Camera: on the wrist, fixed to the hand. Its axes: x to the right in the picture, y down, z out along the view.
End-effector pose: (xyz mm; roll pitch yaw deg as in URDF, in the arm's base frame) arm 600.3 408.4 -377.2 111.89 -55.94 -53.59
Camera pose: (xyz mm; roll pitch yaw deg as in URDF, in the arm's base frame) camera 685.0 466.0 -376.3 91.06 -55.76 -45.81
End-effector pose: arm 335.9 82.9 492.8 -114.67 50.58 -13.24
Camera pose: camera 379.3 2.5 538.9 -132.46 47.36 -17.75
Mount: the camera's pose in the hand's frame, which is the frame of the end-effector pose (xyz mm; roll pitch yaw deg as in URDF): 2.9 -40.7 -93.9 -14.44 4.08 -1.57
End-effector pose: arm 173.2 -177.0 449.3 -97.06 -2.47 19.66
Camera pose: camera 203.5 -259.8 501.3 -111.21 -4.52 15.79
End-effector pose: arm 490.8 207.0 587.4 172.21 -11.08 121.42
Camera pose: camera 452.8 167.4 673.8 157.34 -14.90 123.60
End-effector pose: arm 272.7 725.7 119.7 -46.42 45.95 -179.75
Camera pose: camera 295.6 821.9 93.1 -65.16 47.47 174.27
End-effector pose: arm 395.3 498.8 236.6 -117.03 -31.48 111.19
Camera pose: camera 470.0 486.2 305.4 -129.47 -34.68 107.64
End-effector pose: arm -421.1 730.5 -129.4 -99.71 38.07 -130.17
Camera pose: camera -510.3 757.7 -87.1 -116.88 35.74 -134.80
